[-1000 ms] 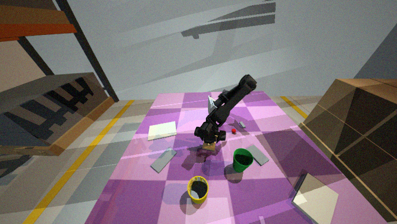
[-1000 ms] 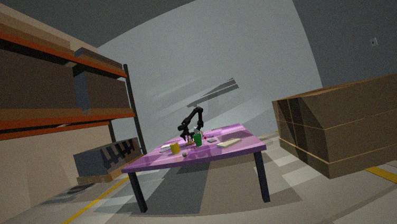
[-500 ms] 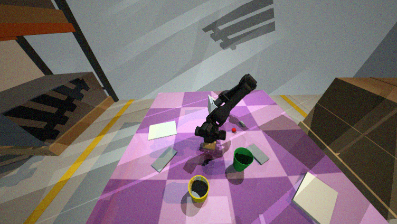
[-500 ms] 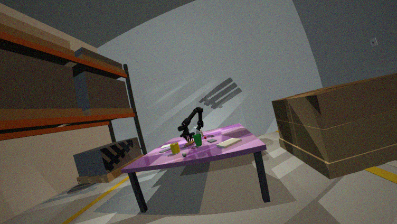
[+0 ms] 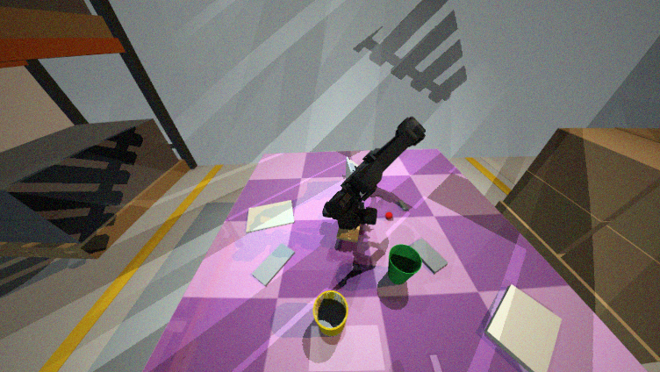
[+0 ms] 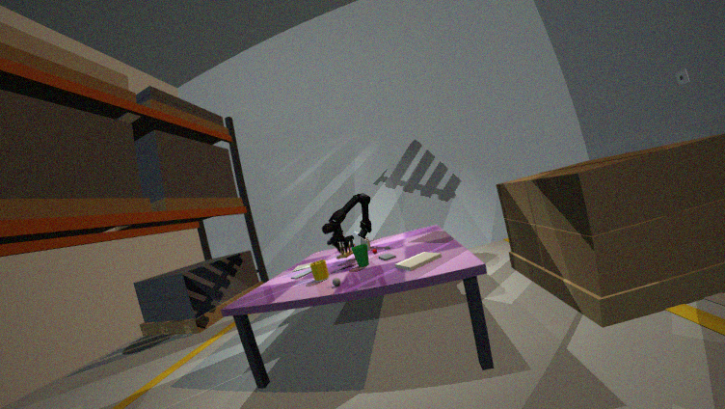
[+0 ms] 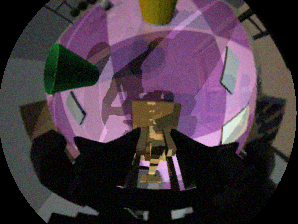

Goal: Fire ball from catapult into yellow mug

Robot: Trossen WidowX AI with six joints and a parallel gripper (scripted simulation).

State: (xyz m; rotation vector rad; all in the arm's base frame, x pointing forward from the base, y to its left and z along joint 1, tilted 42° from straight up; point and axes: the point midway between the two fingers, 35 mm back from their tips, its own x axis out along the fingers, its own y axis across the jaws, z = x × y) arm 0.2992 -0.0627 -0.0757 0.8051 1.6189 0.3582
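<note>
My gripper tip is now 20 cm to the right of the red ball, 9 cm past it and 6 cm above it. From my gripper tip the other things lie so: yellow mug 28 cm ahead, 9 cm to the right, 5 cm below; then wooden catapult 6 cm behind, 4 cm to the left, 2 cm above; then green mug 16 cm ahead, 15 cm to the left, 4 cm below.
</note>
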